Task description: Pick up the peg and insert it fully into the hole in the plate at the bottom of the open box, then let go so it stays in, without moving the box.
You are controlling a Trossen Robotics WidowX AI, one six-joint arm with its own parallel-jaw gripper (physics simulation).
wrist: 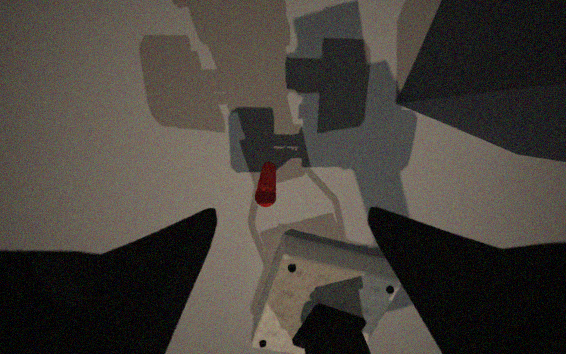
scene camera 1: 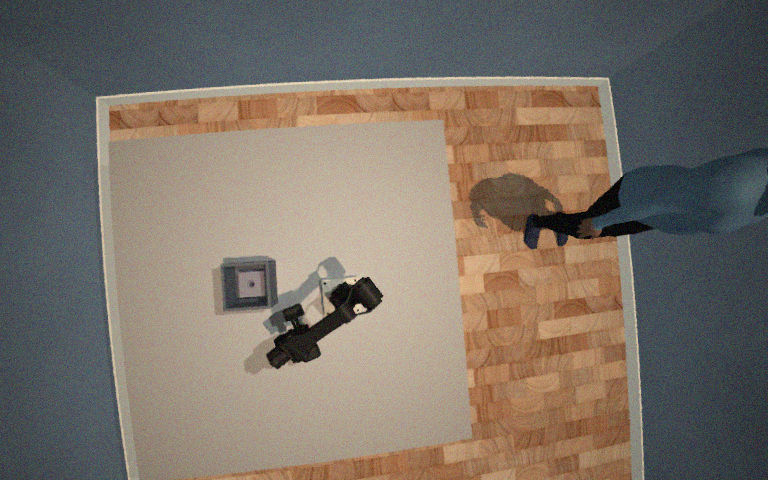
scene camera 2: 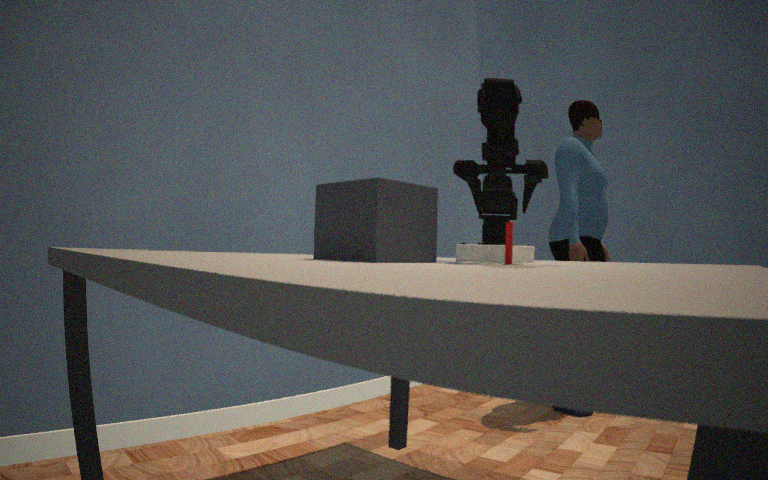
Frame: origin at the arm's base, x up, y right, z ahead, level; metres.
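Seen in the pictures: gripper, fingertip midpoint: [wrist: 293,215] [scene camera 2: 501,212]; arm's base, link origin: [wrist: 328,330] [scene camera 2: 496,245].
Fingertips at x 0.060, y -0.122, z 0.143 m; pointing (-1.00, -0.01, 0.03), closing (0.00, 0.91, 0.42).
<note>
Offsets run from my fingertips to a thing's middle. Level surfaces: height alone.
The red peg {dx -0.058, dy -0.017, dz -0.004 m} [scene camera 2: 508,243] [wrist: 266,187] stands upright on the table in front of the arm's base; the arm hides it in the overhead view. My gripper [scene camera 2: 502,213] [wrist: 293,215] is open and empty, pointing down above the table. In the wrist view the peg shows between and slightly beyond the fingertips, left of their middle, not touching either finger. The grey open box {dx -0.029, dy +0.140, dz +0.198 m} [scene camera 1: 228,291] [scene camera 2: 376,220] [wrist: 490,110] stands apart from the peg. The overhead view shows the pale plate {dx -0.064, dy +0.140, dz +0.198 m} [scene camera 1: 243,276] at its bottom, with a dark hole [scene camera 1: 252,284] near the plate's middle.
The arm's pale base plate [scene camera 1: 325,302] [scene camera 2: 467,253] [wrist: 285,295] is bolted to the table {dx -0.098 m} [scene camera 1: 169,198] [scene camera 2: 623,288] [wrist: 65,175], close to the peg. Arm shadows fall around the peg. A person in blue [scene camera 1: 679,198] [scene camera 2: 580,181] stands beyond the table's edge.
</note>
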